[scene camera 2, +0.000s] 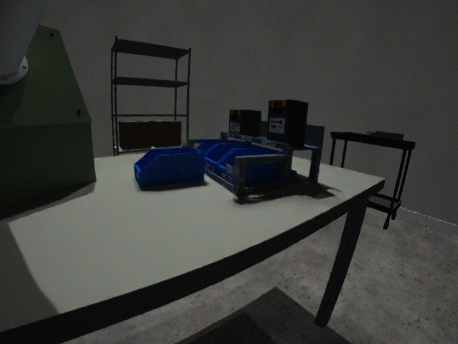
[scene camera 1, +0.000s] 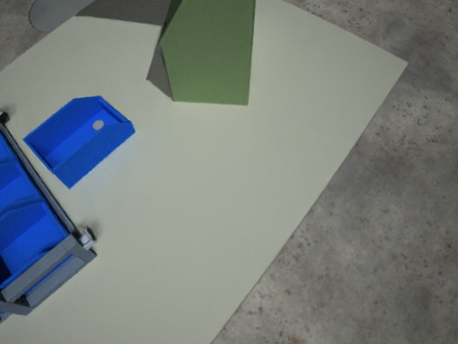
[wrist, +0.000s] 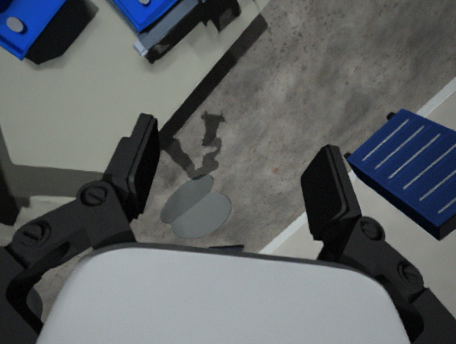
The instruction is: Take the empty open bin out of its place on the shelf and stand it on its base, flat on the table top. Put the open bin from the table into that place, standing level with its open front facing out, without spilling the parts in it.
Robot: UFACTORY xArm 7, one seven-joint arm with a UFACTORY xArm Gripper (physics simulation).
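Places are measured from the arm's base along level axes (x ahead, y left, z up), in centimetres.
Where they show: gripper, between the fingertips: (wrist: 237,149).
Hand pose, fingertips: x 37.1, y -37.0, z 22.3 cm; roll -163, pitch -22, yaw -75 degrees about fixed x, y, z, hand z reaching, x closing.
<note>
Each offset is from my fingertips to the top centre of the thing. Level surfaces: height alone.
A blue open bin @[dx -3.4, dy +20.0, dz -43.8 cm] (scene camera 1: 75,160) (scene camera 2: 172,170) (wrist: 42,17) stands upright on the table @[dz -51.3 cm] (scene camera 1: 200,200) (scene camera 2: 150,245) (wrist: 75,110), beside the grey shelf (scene camera 1: 55,282) (scene camera 2: 241,177) (wrist: 165,30). A pale round spot shows inside it; other contents are hidden. More blue bins @[dx +9.5, dy +0.8, dz -43.2 cm] (scene camera 1: 35,227) (scene camera 2: 250,152) (wrist: 145,12) sit side by side in the shelf's low level; which is empty I cannot tell. My gripper (wrist: 237,149) is open with nothing between its fingers. In the wrist view it is above the floor past the table edge, apart from the bins and shelf.
A tall green block (scene camera 1: 210,55) (scene camera 2: 45,155) stands on the table near the loose bin. Two dark boxes @[dx +17.5, dy -4.5, dz -28.9 cm] (scene camera 2: 287,122) @[dx +29.3, dy +15.3, dz -31.4 cm] (scene camera 2: 245,122) stand on the shelf's upper level. A blue ridged box (wrist: 405,170) lies on a pale surface at the wrist view's right.
</note>
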